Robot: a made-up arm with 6 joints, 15 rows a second.
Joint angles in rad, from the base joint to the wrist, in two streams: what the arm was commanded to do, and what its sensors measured. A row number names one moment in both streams.
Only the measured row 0 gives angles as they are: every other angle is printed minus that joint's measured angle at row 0.
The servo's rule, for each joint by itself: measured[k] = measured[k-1] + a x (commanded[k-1-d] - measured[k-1]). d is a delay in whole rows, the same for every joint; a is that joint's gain. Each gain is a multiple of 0.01, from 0.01 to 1. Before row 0 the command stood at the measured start. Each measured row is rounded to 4 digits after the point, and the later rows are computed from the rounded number. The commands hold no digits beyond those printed.
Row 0, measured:
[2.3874, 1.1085, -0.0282, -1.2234, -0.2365, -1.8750]
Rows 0 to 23, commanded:
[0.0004, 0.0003, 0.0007, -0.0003, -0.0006, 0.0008]
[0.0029, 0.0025, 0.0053, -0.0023, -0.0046, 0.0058]
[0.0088, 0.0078, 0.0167, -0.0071, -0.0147, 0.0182]
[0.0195, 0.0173, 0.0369, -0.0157, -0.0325, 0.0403]
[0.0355, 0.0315, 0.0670, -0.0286, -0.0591, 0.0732]
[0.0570, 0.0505, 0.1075, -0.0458, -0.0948, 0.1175]
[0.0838, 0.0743, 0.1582, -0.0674, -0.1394, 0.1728]
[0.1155, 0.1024, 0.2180, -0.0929, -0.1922, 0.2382]
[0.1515, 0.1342, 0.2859, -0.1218, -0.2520, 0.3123]
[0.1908, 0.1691, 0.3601, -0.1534, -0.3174, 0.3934]
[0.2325, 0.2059, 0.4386, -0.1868, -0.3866, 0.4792]
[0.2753, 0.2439, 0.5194, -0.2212, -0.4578, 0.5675]
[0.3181, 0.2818, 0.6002, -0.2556, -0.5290, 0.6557]
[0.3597, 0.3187, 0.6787, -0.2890, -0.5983, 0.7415]
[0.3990, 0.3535, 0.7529, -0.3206, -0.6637, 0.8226]
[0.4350, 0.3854, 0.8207, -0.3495, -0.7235, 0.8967]
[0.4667, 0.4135, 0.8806, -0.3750, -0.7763, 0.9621]
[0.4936, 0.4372, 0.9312, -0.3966, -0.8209, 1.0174]
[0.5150, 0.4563, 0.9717, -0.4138, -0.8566, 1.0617]
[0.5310, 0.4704, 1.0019, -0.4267, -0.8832, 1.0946]
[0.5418, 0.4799, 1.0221, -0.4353, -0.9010, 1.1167]
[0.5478, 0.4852, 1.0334, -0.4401, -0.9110, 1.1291]
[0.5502, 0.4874, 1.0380, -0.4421, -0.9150, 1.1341]
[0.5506, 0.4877, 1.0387, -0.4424, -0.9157, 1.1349]
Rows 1 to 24, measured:
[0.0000, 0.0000, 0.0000, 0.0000, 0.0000, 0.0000]
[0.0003, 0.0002, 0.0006, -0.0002, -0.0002, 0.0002]
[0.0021, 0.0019, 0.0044, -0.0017, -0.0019, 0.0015]
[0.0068, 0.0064, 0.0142, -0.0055, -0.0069, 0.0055]
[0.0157, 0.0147, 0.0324, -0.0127, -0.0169, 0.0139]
[0.0296, 0.0275, 0.0601, -0.0240, -0.0334, 0.0281]
[0.0488, 0.0450, 0.0980, -0.0395, -0.0573, 0.0496]
[0.0733, 0.0673, 0.1462, -0.0593, -0.0893, 0.0792]
[0.1028, 0.0940, 0.2036, -0.0832, -0.1294, 0.1174]
[0.1369, 0.1246, 0.2694, -0.1106, -0.1772, 0.1642]
[0.1746, 0.1584, 0.3420, -0.1410, -0.2319, 0.2192]
[0.2151, 0.1945, 0.4193, -0.1735, -0.2922, 0.2816]
[0.2572, 0.2320, 0.4994, -0.2074, -0.3568, 0.3502]
[0.2998, 0.2698, 0.5800, -0.2416, -0.4240, 0.4235]
[0.3417, 0.3070, 0.6590, -0.2753, -0.4920, 0.4998]
[0.3818, 0.3423, 0.7341, -0.3075, -0.5590, 0.5773]
[0.4190, 0.3751, 0.8034, -0.3373, -0.6232, 0.6540]
[0.4524, 0.4043, 0.8652, -0.3641, -0.6829, 0.7279]
[0.4812, 0.4293, 0.9180, -0.3872, -0.7367, 0.7974]
[0.5049, 0.4498, 0.9610, -0.4061, -0.7835, 0.8608]
[0.5232, 0.4655, 0.9937, -0.4207, -0.8224, 0.9169]
[0.5362, 0.4764, 1.0164, -0.4311, -0.8531, 0.9649]
[0.5443, 0.4831, 1.0300, -0.4375, -0.8757, 1.0043]
[0.5484, 0.4864, 1.0364, -0.4408, -0.8910, 1.0355]
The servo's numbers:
d 1
a 0.70 0.76 0.80 0.71 0.39 0.24

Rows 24 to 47, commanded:
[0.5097, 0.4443, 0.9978, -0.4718, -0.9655, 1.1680]
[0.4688, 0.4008, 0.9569, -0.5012, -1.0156, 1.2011]
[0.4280, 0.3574, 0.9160, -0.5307, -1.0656, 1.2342]
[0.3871, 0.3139, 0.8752, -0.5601, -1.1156, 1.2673]
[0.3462, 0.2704, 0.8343, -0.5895, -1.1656, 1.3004]
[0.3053, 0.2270, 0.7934, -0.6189, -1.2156, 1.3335]
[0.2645, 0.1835, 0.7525, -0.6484, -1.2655, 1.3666]
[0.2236, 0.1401, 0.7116, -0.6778, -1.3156, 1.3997]
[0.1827, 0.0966, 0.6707, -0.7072, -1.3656, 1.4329]
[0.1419, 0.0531, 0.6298, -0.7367, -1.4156, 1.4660]
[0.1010, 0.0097, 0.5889, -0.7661, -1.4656, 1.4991]
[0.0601, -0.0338, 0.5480, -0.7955, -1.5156, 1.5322]
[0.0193, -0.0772, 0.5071, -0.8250, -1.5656, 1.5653]
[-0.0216, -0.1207, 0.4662, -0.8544, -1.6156, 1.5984]
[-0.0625, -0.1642, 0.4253, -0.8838, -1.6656, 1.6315]
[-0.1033, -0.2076, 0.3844, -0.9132, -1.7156, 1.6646]
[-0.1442, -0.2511, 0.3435, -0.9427, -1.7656, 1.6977]
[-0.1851, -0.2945, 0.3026, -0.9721, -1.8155, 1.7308]
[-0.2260, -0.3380, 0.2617, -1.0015, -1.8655, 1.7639]
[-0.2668, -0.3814, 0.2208, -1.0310, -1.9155, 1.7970]
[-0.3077, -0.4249, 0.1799, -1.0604, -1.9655, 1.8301]
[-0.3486, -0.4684, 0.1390, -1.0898, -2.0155, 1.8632]
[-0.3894, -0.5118, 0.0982, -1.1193, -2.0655, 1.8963]
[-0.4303, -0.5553, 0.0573, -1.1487, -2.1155, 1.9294]
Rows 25 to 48, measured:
[0.5499, 0.4874, 1.0382, -0.4419, -0.9006, 1.0594]
[0.5218, 0.4546, 1.0059, -0.4631, -0.9259, 1.0855]
[0.4847, 0.4137, 0.9667, -0.4902, -0.9609, 1.1132]
[0.4450, 0.3709, 0.9261, -0.5190, -1.0017, 1.1422]
[0.4045, 0.3276, 0.8854, -0.5482, -1.0461, 1.1722]
[0.3637, 0.2841, 0.8445, -0.5775, -1.0927, 1.2030]
[0.3228, 0.2407, 0.8036, -0.6069, -1.1406, 1.2343]
[0.2820, 0.1972, 0.7627, -0.6364, -1.1893, 1.2661]
[0.2411, 0.1538, 0.7218, -0.6658, -1.2386, 1.2982]
[0.2002, 0.1103, 0.6809, -0.6952, -1.2881, 1.3305]
[0.1594, 0.0668, 0.6400, -0.7247, -1.3378, 1.3630]
[0.1185, 0.0234, 0.5991, -0.7541, -1.3876, 1.3957]
[0.0776, -0.0201, 0.5582, -0.7835, -1.4375, 1.4285]
[0.0368, -0.0635, 0.5173, -0.8130, -1.4875, 1.4613]
[-0.0041, -0.1070, 0.4764, -0.8424, -1.5375, 1.4942]
[-0.0450, -0.1505, 0.4355, -0.8718, -1.5875, 1.5272]
[-0.0858, -0.1939, 0.3946, -0.9012, -1.6375, 1.5602]
[-0.1267, -0.2374, 0.3537, -0.9307, -1.6875, 1.5932]
[-0.1676, -0.2808, 0.3128, -0.9601, -1.7374, 1.6262]
[-0.2085, -0.3243, 0.2719, -0.9895, -1.7874, 1.6592]
[-0.2493, -0.3677, 0.2310, -1.0190, -1.8374, 1.6923]
[-0.2902, -0.4112, 0.1901, -1.0484, -1.8874, 1.7254]
[-0.3311, -0.4547, 0.1492, -1.0778, -1.9374, 1.7585]
[-0.3719, -0.4981, 0.1084, -1.1073, -1.9874, 1.7916]

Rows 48 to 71, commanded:
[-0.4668, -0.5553, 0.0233, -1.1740, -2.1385, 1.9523]
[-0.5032, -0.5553, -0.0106, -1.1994, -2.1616, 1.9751]
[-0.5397, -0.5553, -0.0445, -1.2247, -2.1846, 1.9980]
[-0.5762, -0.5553, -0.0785, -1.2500, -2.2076, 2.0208]
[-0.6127, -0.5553, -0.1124, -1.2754, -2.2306, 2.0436]
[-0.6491, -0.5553, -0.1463, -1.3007, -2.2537, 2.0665]
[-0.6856, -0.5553, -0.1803, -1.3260, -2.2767, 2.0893]
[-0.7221, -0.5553, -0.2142, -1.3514, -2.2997, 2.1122]
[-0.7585, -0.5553, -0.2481, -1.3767, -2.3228, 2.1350]
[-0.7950, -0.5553, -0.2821, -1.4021, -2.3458, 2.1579]
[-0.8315, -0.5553, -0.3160, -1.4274, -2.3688, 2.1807]
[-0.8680, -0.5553, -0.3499, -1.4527, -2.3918, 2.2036]
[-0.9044, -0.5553, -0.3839, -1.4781, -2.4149, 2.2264]
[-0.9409, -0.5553, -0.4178, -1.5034, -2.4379, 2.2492]
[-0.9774, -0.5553, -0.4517, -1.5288, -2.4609, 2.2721]
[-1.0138, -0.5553, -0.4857, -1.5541, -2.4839, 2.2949]
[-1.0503, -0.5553, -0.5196, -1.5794, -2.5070, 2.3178]
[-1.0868, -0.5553, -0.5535, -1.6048, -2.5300, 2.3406]
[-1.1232, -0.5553, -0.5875, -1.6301, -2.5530, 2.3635]
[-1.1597, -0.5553, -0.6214, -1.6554, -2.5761, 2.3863]
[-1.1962, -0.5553, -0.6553, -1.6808, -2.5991, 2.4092]
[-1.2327, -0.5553, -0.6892, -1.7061, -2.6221, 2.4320]
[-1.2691, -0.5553, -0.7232, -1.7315, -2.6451, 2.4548]
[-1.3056, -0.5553, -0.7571, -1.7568, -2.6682, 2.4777]
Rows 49 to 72, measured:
[-0.4128, -0.5416, 0.0675, -1.1367, -2.0374, 1.8247]
[-0.4506, -0.5520, 0.0321, -1.1632, -2.0768, 1.8553]
[-0.4874, -0.5545, -0.0021, -1.1889, -2.1099, 1.8841]
[-0.5240, -0.5551, -0.0360, -1.2143, -2.1390, 1.9114]
[-0.5605, -0.5553, -0.0700, -1.2396, -2.1658, 1.9377]
[-0.5970, -0.5553, -0.1039, -1.2650, -2.1911, 1.9631]
[-0.6335, -0.5553, -0.1378, -1.2903, -2.2155, 1.9879]
[-0.6700, -0.5553, -0.1718, -1.3156, -2.2394, 2.0122]
[-0.7065, -0.5553, -0.2057, -1.3410, -2.2629, 2.0362]
[-0.7429, -0.5553, -0.2396, -1.3663, -2.2863, 2.0599]
[-0.7794, -0.5553, -0.2736, -1.3917, -2.3095, 2.0834]
[-0.8159, -0.5553, -0.3075, -1.4170, -2.3326, 2.1068]
[-0.8524, -0.5553, -0.3414, -1.4423, -2.3557, 2.1300]
[-0.8888, -0.5553, -0.3754, -1.4677, -2.3788, 2.1531]
[-0.9253, -0.5553, -0.4093, -1.4930, -2.4018, 2.1762]
[-0.9618, -0.5553, -0.4432, -1.5184, -2.4248, 2.1992]
[-0.9982, -0.5553, -0.4772, -1.5437, -2.4478, 2.2222]
[-1.0347, -0.5553, -0.5111, -1.5690, -2.4709, 2.2451]
[-1.0712, -0.5553, -0.5450, -1.5944, -2.4939, 2.2680]
[-1.1076, -0.5553, -0.5790, -1.6197, -2.5169, 2.2909]
[-1.1441, -0.5553, -0.6129, -1.6450, -2.5400, 2.3138]
[-1.1806, -0.5553, -0.6468, -1.6704, -2.5630, 2.3367]
[-1.2171, -0.5553, -0.6807, -1.6957, -2.5860, 2.3596]
[-1.2535, -0.5553, -0.7147, -1.7211, -2.6090, 2.3824]

